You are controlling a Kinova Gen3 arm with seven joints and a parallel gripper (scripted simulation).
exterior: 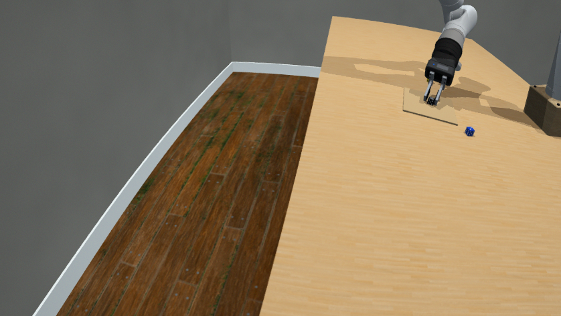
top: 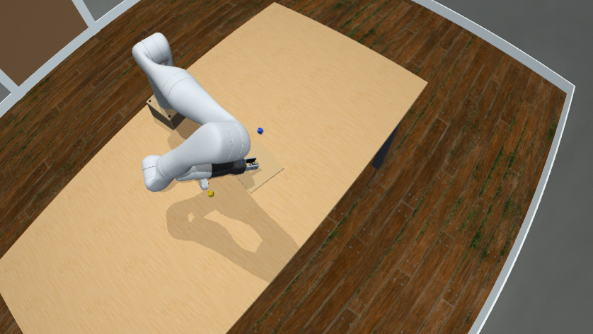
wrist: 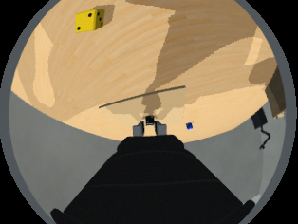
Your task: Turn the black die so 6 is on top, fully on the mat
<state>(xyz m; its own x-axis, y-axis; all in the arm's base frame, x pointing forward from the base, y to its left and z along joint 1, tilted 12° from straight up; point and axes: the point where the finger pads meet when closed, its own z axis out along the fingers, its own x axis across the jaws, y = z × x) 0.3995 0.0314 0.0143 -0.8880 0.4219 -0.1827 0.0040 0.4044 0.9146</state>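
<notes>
Now: hand 1 cm above the black die. The rest, counted from my hand: blue die: 8 cm behind, 12 cm to the left, 2 cm below; then tan mat: 1 cm to the left, 2 cm below; then yellow die: 4 cm behind, 16 cm to the right, 2 cm below.
</notes>
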